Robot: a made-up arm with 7 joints. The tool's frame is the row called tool. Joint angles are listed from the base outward.
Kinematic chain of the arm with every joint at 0, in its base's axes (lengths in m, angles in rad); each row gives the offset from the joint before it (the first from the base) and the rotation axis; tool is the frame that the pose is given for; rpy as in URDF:
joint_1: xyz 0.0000 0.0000 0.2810 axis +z
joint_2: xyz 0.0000 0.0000 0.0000 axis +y
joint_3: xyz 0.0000 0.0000 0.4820 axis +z
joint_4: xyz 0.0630 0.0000 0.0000 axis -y
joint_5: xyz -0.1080 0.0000 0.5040 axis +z
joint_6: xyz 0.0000 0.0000 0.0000 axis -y
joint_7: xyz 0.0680 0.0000 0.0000 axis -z
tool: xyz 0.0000 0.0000 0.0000 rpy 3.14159 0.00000 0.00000
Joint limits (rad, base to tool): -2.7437..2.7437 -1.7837..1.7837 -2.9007..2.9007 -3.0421..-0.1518 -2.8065..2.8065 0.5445..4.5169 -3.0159..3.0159
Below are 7 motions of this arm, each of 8 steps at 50 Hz.
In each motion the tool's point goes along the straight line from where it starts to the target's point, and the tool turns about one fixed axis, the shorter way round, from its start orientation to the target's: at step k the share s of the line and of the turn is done. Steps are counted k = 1, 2, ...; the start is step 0. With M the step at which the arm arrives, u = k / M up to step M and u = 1 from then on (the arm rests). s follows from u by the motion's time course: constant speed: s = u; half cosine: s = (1 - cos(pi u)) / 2; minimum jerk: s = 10 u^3 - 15 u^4 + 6 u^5.
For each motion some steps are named. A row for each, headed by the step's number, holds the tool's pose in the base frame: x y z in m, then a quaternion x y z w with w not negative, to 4 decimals.
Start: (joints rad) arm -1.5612 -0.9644 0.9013 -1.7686 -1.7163 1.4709 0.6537
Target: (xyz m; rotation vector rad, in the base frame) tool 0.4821 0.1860 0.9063 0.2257 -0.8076 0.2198
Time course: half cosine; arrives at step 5
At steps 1, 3, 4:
1: 0.4983 0.1672 0.8877 0.1225 -0.3750 0.0860 0.9149
3: 0.4883 0.1788 0.8992 0.1144 -0.3851 0.0987 0.9104
4: 0.4838 0.1840 0.9043 0.1107 -0.3896 0.1043 0.9083

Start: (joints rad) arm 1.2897 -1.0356 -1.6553 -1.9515 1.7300 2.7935 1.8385
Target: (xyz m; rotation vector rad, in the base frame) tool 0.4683 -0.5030 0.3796 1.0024 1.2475 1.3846
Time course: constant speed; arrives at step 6
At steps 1, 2, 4, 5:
1: 0.4553 -0.5238 0.3769 0.4362 0.5187 0.5428 0.4960
2: 0.4579 -0.5197 0.3775 0.4316 0.5178 0.5483 0.4950
4: 0.4631 -0.5113 0.3785 0.4222 0.5158 0.5593 0.4928
5: 0.4657 -0.5072 0.3791 0.4175 0.5148 0.5647 0.4917

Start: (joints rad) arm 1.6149 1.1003 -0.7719 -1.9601 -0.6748 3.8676 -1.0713
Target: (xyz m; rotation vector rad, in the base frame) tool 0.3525 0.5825 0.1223 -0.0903 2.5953 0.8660
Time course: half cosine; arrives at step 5
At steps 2, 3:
2: 0.3380 0.5926 0.1179 -0.0496 0.9297 0.3136 0.1866
3: 0.3448 0.5878 0.1200 -0.0414 0.9293 0.3119 0.1933

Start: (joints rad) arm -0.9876 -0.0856 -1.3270 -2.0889 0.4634 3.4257 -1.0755
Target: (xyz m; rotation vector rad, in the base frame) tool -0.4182 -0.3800 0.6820 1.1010 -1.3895 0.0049
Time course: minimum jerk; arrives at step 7
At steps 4, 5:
4: -0.4202 -0.3761 0.6795 0.4794 -0.6159 0.0177 0.6249
5: -0.4190 -0.3785 0.6810 0.4805 -0.6107 0.0083 0.6294

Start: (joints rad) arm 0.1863 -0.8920 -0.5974 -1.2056 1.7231 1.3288 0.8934
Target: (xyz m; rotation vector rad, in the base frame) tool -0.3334 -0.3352 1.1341 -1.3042 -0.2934 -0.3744
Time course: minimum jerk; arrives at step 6
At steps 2, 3, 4, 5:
2: -0.2743 -0.3496 1.1396 -0.5925 -0.1229 -0.1463 0.7826
3: -0.2960 -0.3443 1.1376 -0.5957 -0.1274 -0.1560 0.7776
4: -0.3177 -0.3390 1.1356 -0.5988 -0.1319 -0.1656 0.7724
5: -0.3307 -0.3358 1.1343 -0.6006 -0.1346 -0.1714 0.7693

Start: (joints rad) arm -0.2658 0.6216 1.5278 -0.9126 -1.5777 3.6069 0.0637
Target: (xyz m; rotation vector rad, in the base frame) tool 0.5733 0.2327 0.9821 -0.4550 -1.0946 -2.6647
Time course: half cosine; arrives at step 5
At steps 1, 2, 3, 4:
1: 0.5473 0.2388 1.0015 -0.1420 -0.3708 -0.9103 0.1169
2: 0.5545 0.2371 0.9961 -0.1456 -0.3714 -0.9096 0.1156
3: 0.5634 0.2350 0.9895 -0.1501 -0.3721 -0.9088 0.1141
4: 0.5706 0.2333 0.9841 -0.1537 -0.3727 -0.9082 0.1128

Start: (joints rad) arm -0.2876 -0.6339 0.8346 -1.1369 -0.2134 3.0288 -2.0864
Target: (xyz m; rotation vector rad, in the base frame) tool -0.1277 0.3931 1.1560 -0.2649 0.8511 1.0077
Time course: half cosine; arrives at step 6
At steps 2, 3, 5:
2: -0.1520 0.4045 1.1472 -0.1194 0.4025 0.4666 0.7785
3: -0.1439 0.4007 1.1501 -0.1205 0.3997 0.4666 0.7797
5: -0.1299 0.3941 1.1552 -0.1224 0.3949 0.4667 0.7818

